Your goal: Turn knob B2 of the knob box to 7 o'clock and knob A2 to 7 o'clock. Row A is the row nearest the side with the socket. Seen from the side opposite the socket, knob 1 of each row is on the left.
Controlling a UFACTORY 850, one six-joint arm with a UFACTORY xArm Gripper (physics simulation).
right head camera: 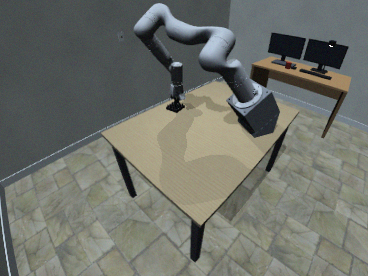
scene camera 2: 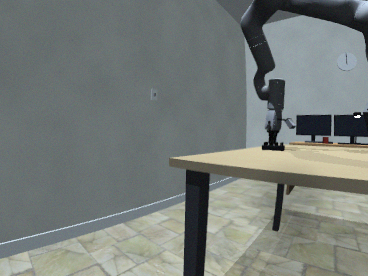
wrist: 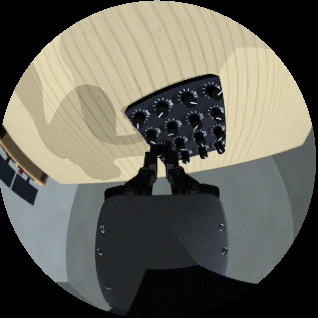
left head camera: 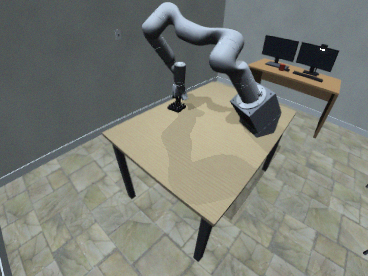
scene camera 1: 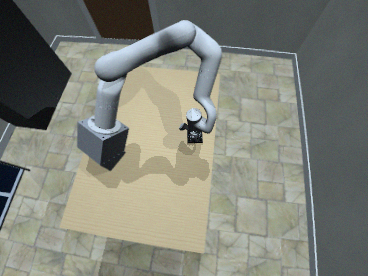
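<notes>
The black knob box (left head camera: 176, 108) (right head camera: 175, 108) (scene camera 1: 195, 141) (scene camera 2: 273, 148) (wrist: 206, 106) lies flat on the table, with rows of black knobs with white pointer lines. My gripper (wrist: 160, 149) (scene camera 2: 272, 137) points down at the box, its fingers close together around a knob in the row at the left of the wrist view, which appears to be A2. That knob and its pointer are hidden by the fingertips. Knob B2 (wrist: 180, 143) appears to be the one just right of the fingers, close beside them; its exact pointer direction is hard to read.
Other knobs stand close around the fingertips, among them a knob (wrist: 151, 135) above left and a knob (wrist: 186, 158) below right. The box is near an edge of the wooden table (left head camera: 150, 140). The arm's base (left head camera: 260, 112) stands across the table. A desk (left head camera: 300, 80) with monitors stands behind.
</notes>
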